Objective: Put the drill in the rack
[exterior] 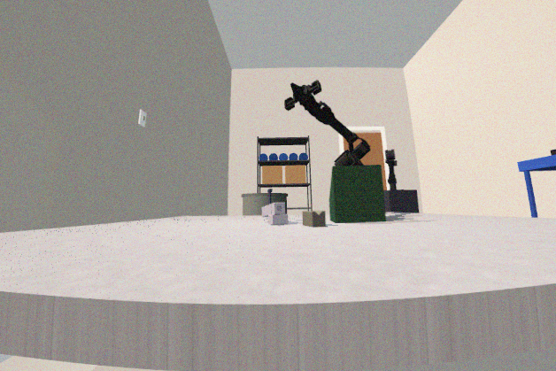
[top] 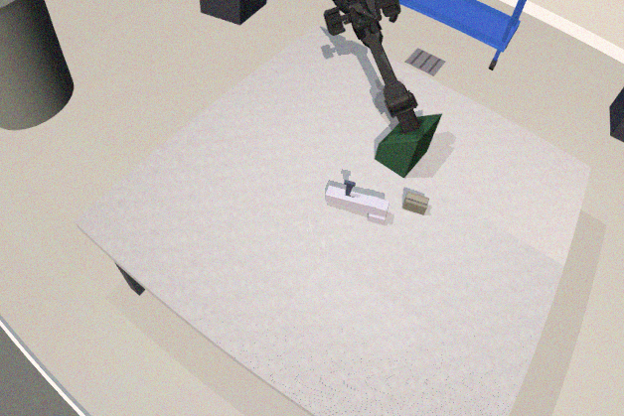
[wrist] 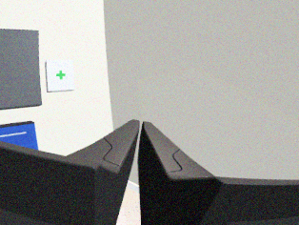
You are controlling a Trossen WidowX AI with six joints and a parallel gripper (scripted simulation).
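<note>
My gripper tip is 100 mm short of the key, 50 mm to the right of it and 490 mm above it. Round my gripper tip: drill 90 mm ahead, 110 mm to the left, 530 mm below; housing 90 mm ahead, 90 mm to the left, 540 mm below; rack 240 mm to the left, 550 mm below.
</note>
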